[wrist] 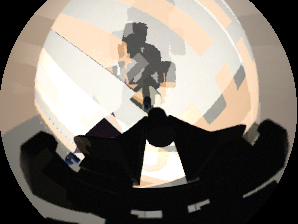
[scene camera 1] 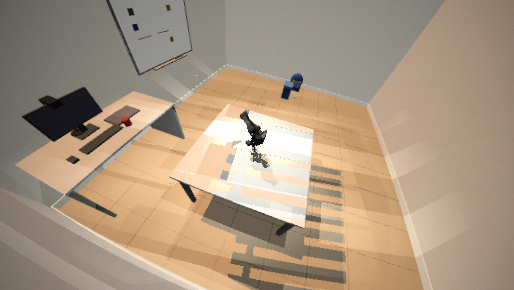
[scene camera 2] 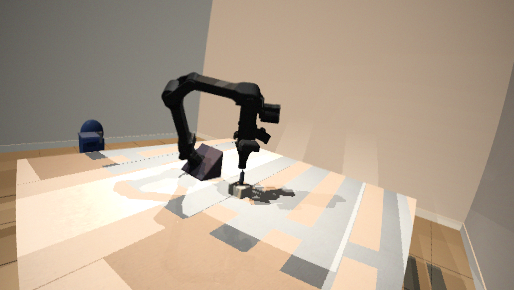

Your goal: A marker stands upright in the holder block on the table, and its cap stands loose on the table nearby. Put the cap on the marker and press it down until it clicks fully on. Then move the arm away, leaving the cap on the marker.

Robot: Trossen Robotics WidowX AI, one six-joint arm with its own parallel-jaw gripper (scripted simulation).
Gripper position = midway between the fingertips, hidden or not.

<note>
My gripper (scene camera 2: pixel 242 164) holds a dark cap (wrist: pixel 159 132).
My gripper also shows in the wrist view (wrist: pixel 157 118).
</note>
